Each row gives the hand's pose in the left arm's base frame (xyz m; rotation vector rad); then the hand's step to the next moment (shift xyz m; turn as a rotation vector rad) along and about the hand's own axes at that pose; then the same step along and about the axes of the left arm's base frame.
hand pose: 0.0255 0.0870 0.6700 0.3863 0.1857 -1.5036
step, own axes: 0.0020 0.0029 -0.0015 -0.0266 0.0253 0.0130
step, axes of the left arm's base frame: 0.0032 -0.0013 -0.0017 0.0217 0.0207 0.0248
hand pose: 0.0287 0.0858 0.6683 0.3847 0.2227 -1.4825
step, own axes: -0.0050 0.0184 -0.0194 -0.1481 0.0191 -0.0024
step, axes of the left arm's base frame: 0.0196 0.0128 -0.0139 0.0068 0.1384 0.0557
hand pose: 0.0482 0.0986 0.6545 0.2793 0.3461 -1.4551
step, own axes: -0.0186 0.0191 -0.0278 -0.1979 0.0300 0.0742
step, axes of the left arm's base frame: 0.0158 0.0298 -0.0187 0.0182 0.1552 0.1455
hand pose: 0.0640 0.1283 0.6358 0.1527 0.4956 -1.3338
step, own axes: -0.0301 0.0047 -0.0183 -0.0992 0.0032 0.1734
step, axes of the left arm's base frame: -0.0047 0.0350 -0.0041 0.0329 0.0227 0.1958
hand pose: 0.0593 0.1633 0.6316 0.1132 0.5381 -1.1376
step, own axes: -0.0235 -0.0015 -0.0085 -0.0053 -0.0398 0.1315
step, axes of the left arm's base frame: -0.0115 0.0219 0.0038 0.0091 -0.0591 0.1238
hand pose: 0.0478 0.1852 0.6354 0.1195 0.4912 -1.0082
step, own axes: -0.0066 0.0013 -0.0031 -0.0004 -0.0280 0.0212
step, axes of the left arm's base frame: -0.0028 0.0068 0.0000 -0.0163 -0.0215 0.0225
